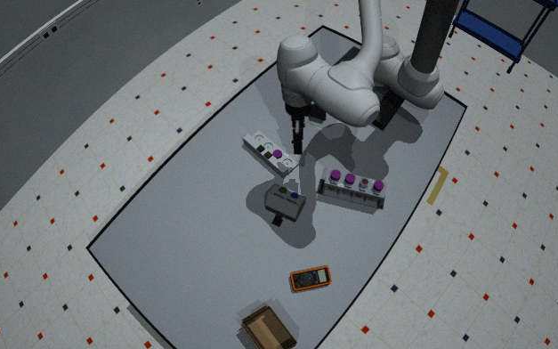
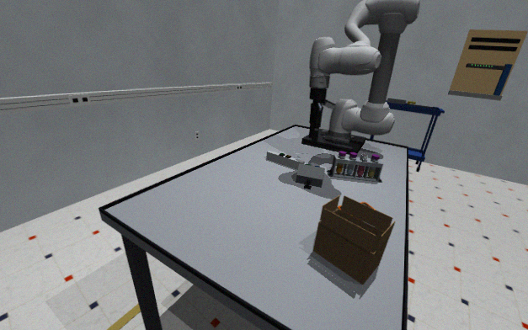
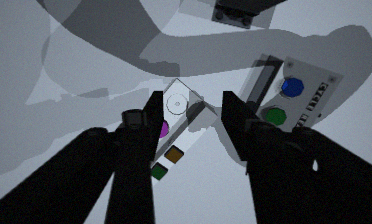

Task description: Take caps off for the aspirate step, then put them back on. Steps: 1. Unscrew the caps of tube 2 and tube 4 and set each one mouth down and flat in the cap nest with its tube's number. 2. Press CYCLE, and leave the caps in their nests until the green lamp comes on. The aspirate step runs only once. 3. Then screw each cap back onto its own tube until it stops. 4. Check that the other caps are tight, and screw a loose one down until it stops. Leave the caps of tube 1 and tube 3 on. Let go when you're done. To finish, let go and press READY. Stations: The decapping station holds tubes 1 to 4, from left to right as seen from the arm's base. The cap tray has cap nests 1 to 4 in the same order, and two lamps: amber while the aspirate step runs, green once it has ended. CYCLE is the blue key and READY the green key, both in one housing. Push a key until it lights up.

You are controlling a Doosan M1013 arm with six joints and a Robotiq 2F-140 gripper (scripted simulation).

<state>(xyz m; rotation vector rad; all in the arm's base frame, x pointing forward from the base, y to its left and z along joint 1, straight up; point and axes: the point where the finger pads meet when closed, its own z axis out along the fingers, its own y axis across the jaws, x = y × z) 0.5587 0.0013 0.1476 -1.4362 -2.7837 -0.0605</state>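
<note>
Now: hand 3 cm past the purple cap, 20 cm to the right of it and 7 cm above it. Round my hand: green key: 13 cm ahead, 4 cm to the left, 12 cm below; then blue key: 12 cm ahead, 8 cm to the left, 12 cm below; then key housing: 14 cm ahead, 6 cm to the left, 13 cm below.
</note>
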